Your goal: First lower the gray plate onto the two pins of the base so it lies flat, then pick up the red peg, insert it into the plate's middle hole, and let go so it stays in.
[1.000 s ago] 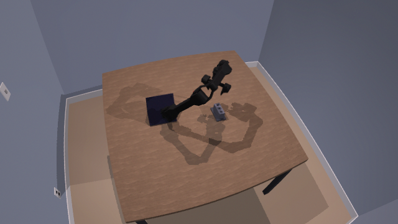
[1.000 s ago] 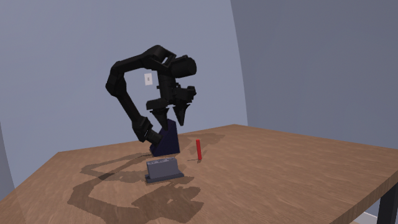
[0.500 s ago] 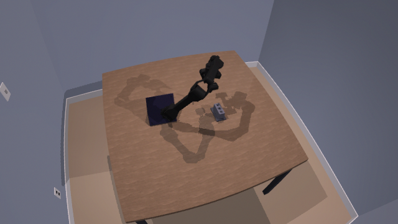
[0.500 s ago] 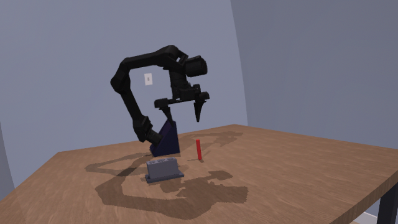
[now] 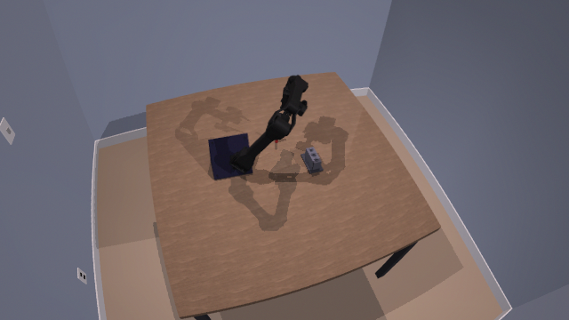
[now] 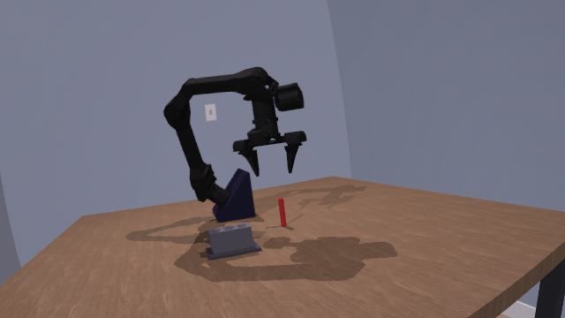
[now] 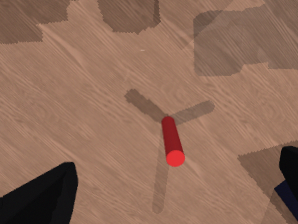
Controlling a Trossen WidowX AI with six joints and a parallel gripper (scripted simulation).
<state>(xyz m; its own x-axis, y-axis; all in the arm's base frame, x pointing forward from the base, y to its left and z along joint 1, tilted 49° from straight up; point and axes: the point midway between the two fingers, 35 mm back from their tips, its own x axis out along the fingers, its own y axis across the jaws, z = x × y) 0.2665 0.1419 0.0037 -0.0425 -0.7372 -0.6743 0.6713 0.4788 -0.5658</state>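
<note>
My gripper tip is now 110 mm above the red peg, 30 mm past it and 20 mm to the right of it. From my gripper tip the other things lie so: gray plate (150 mm to the right, 100 mm below, 90 mm ahead); then base (150 mm to the right, 140 mm below, 90 mm ahead).
</note>
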